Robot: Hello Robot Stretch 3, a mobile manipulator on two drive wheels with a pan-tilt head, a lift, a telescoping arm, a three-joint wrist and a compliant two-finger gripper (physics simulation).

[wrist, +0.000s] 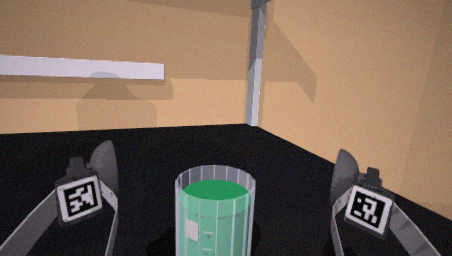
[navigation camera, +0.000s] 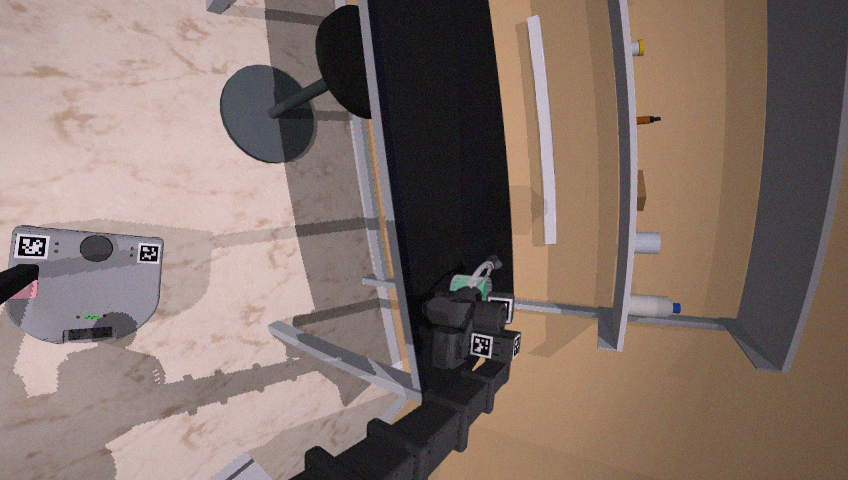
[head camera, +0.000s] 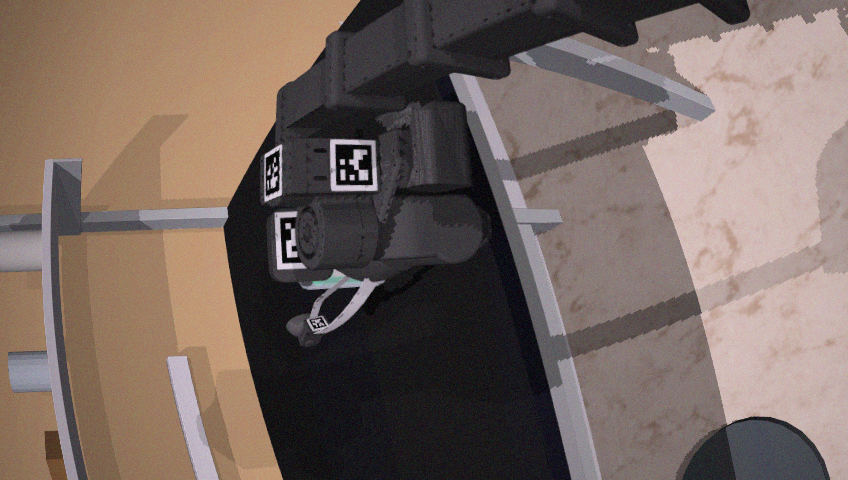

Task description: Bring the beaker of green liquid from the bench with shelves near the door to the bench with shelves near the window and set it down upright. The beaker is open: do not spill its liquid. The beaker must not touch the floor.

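The open beaker of green liquid [head camera: 334, 281] [navigation camera: 461, 285] [wrist: 215, 220] stands upright on the black bench top [head camera: 416, 392] [navigation camera: 440, 130] [wrist: 45, 165]. In the wrist view its lower part is cut off by the frame edge, and its liquid surface lies level inside the rim. My gripper [wrist: 225, 165] is open, with one finger on each side of the beaker and a gap to the glass on both sides. The beaker is a little nearer the left finger. In the head view the wrist hides most of the beaker and the other finger.
A shelf [head camera: 53, 297] [navigation camera: 623, 178] above the bench holds a white bottle [navigation camera: 648, 306], a pale cylinder [head camera: 29, 371] [navigation camera: 647, 242] and a brown block [navigation camera: 640, 191]. A white strip [head camera: 190, 410] [navigation camera: 544, 130] [wrist: 100, 68] runs along the wall. A stool [navigation camera: 342, 59] stands at the bench front.
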